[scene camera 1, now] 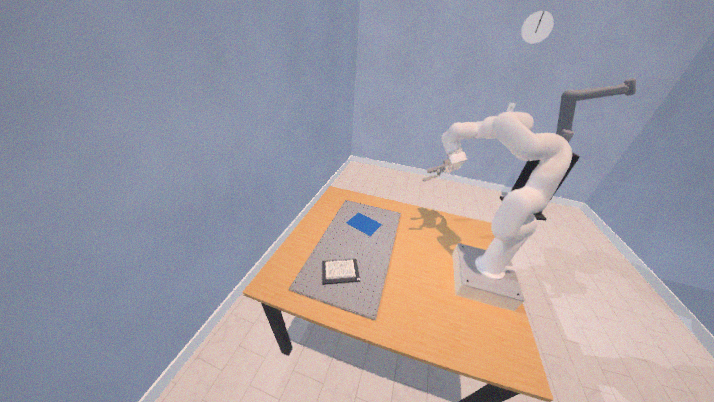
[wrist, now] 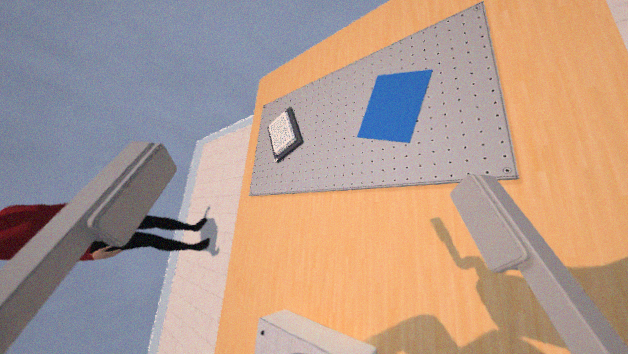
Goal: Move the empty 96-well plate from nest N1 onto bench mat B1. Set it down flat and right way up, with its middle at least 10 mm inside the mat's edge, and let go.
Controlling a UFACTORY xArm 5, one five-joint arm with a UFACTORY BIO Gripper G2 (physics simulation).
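Places are measured from the arm's base along level axes (x ahead, y left, z up), in metres.
Pixels of known places: hand, tool point: (scene camera 1: 429,174) (wrist: 320,205); arm's base, link origin: (scene camera 1: 489,267).
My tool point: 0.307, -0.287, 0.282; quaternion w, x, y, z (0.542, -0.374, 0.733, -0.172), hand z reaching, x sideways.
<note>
For each thing: its middle in the pictures, then the offset to it from my tool point, as dx, dy, dz. Level surfaces: height alone.
- white 96-well plate, body centre: (wrist: 281,132) (scene camera 1: 340,269) +0.364, +0.364, -0.335
- dark nest N1, body centre: (wrist: 283,134) (scene camera 1: 340,270) +0.364, +0.364, -0.347
- blue bench mat B1, surface height: dz -0.352
- grey perforated board, surface height: dz -0.354
- wooden table, surface height: dz -0.367
The white 96-well plate (scene camera 1: 340,269) (wrist: 283,133) sits flat in the dark nest N1 (scene camera 1: 341,281) (wrist: 297,139) on the grey perforated board. The blue bench mat B1 (scene camera 1: 364,224) (wrist: 395,106) lies flat on the same board, apart from the nest, with its surface bare. My gripper (scene camera 1: 425,175) (wrist: 314,205) is open and empty. It hangs high above the table, well away from both the plate and the mat. In the wrist view its two fingers stand wide apart at left and right. Whether the wells hold anything is too small to tell.
The grey perforated board (scene camera 1: 370,270) (wrist: 330,165) lies on the wooden table (scene camera 1: 425,310) (wrist: 300,250). The arm's base box (scene camera 1: 487,292) (wrist: 310,335) stands on the table. A dark stand with a grey arm (scene camera 1: 566,112) is behind the robot. A person in red (wrist: 30,220) stands beyond the table.
</note>
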